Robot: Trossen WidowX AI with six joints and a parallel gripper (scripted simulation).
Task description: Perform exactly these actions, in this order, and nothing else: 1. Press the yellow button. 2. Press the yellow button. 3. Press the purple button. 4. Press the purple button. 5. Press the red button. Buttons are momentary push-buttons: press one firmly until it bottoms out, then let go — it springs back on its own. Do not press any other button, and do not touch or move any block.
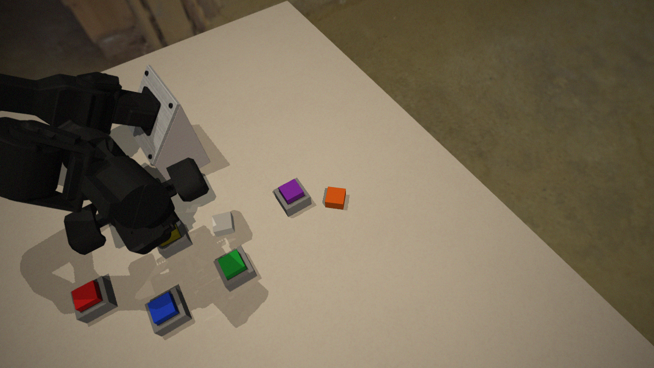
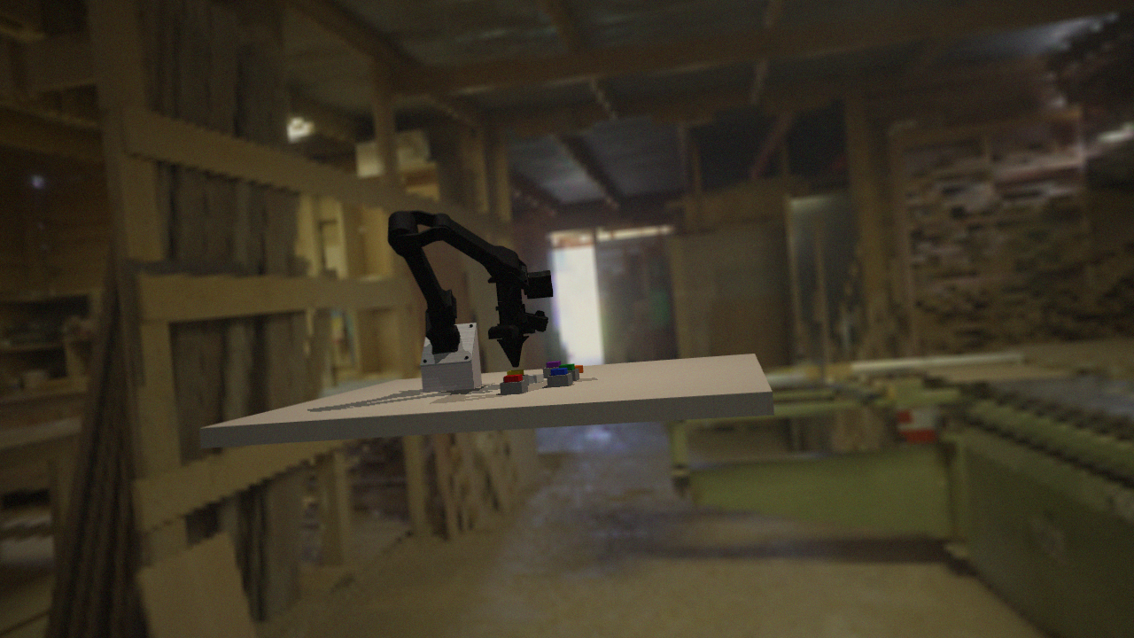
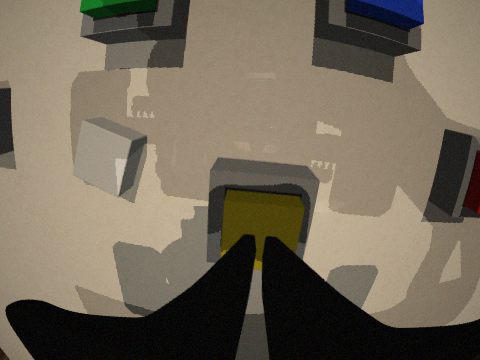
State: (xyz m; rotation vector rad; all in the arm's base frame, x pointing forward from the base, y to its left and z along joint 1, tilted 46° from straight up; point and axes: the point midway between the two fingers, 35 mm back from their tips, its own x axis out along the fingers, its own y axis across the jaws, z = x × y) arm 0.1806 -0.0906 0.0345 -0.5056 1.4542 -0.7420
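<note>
The purple button lies 20 cm to the left of my gripper tip, 7 cm ahead of it and 1 cm below it. Round my gripper tip: yellow button (1 cm below); blue button (11 cm ahead, 6 cm to the right, 1 cm below); white block (8 cm to the left, 4 cm below, 3 cm ahead).
</note>
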